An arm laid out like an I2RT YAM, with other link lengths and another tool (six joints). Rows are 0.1 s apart.
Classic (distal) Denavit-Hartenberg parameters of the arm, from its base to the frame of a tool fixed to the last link. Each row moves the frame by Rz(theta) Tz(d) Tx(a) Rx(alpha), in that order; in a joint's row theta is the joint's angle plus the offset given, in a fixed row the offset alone. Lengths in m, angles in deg.
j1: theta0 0; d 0.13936; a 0.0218; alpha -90
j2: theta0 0; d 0; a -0.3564; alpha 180
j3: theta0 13.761; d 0; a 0.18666; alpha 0
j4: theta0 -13.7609; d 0.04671; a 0.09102; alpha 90
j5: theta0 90; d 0.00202; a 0; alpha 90
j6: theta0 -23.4; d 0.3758; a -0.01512; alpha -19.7
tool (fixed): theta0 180; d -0.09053; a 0; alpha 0
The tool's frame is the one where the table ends.
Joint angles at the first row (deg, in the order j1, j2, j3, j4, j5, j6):
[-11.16, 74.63, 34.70, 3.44, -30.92, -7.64]
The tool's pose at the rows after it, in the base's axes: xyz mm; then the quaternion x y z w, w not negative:
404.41, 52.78, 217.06, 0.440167, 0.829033, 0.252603, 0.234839
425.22, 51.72, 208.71, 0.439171, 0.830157, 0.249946, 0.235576
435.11, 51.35, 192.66, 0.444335, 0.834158, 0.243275, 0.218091
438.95, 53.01, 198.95, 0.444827, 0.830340, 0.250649, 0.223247
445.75, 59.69, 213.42, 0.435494, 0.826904, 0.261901, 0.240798
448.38, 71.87, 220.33, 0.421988, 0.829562, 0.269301, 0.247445
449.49, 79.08, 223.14, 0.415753, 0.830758, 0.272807, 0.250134
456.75, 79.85, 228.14, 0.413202, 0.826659, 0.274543, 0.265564
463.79, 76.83, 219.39, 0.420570, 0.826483, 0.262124, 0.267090
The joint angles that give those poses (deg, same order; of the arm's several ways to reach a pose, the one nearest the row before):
[-9.78, 78.26, 34.70, 8.01, -29.39, -7.09]
[-8.93, 82.76, 34.85, 12.45, -28.53, -6.89]
[-8.60, 86.30, 35.75, 12.89, -28.25, -6.77]
[-8.25, 86.26, 35.55, 14.37, -28.23, -5.76]
[-6.98, 85.89, 35.29, 17.24, -27.81, -4.91]
[-5.19, 85.89, 35.20, 18.79, -27.53, -4.62]
[-3.99, 85.89, 35.00, 19.73, -27.09, -4.27]
[-3.09, 86.43, 34.11, 23.09, -25.78, -3.95]
[-2.13, 87.68, 34.09, 23.79, -23.44, -3.81]

